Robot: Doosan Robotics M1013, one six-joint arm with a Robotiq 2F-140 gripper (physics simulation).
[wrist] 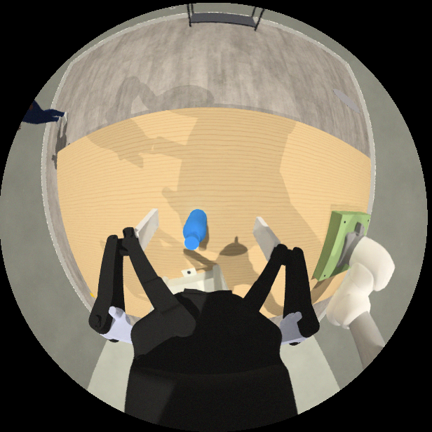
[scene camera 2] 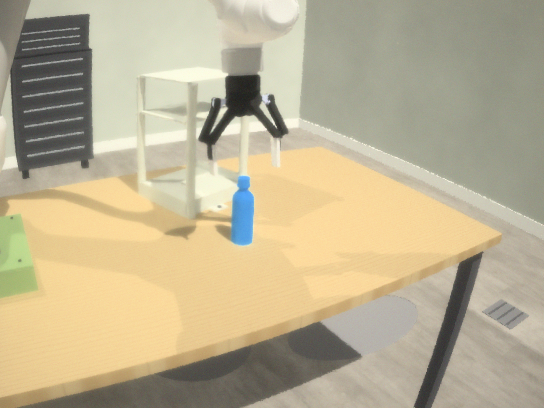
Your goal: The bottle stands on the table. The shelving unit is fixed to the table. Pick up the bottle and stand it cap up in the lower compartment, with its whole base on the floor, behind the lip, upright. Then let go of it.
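Frame: origin at the arm's base, x ahead, y left, z up, level; metres.
Seen in the pictures: gripper, fingertip midpoint: [scene camera 2: 245, 170].
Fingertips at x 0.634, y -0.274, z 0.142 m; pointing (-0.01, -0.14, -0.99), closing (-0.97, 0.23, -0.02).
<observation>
Pixels of each thing's top centre, then the offset from my fingertips to it. "spot": a spot on its surface instead. Level surfaces: height alone.
- blue bottle, middle of its top: [scene camera 2: 244, 177] dz -0.039, dx +0.036, dy +0.050 m
- table, its level: dz -0.201 m
- cream shelving unit, middle of its top: [scene camera 2: 193, 73] dz +0.165, dx +0.085, dy +0.362 m
- small tab with a hole, surface spot: [scene camera 2: 219, 206] spot: dz -0.193, dx +0.101, dy +0.236 m
A blue bottle [scene camera 2: 242, 218] [wrist: 196, 226] stands upright, cap up, on the table [scene camera 2: 350, 225] [wrist: 235, 160]. The cream shelving unit [scene camera 2: 192, 150] [wrist: 202, 281] stands behind the bottle in the scene view, with a low lip around its lower floor; in the wrist view the gripper body hides most of it. My gripper [scene camera 2: 245, 163] [wrist: 206, 220] points down, open and empty, with its fingertips a little above the height of the bottle's cap in the scene view. In the wrist view the bottle shows between the two fingers, nearer the left one.
A green base block [scene camera 2: 17, 260] [wrist: 327, 250] with the arm's mount is at the left of the table in the scene view and at the right in the wrist view. A small tab with a hole [scene camera 2: 219, 206] [wrist: 189, 272] sticks out from the unit's foot. A dark cabinet [scene camera 2: 55, 100] stands by the wall.
</observation>
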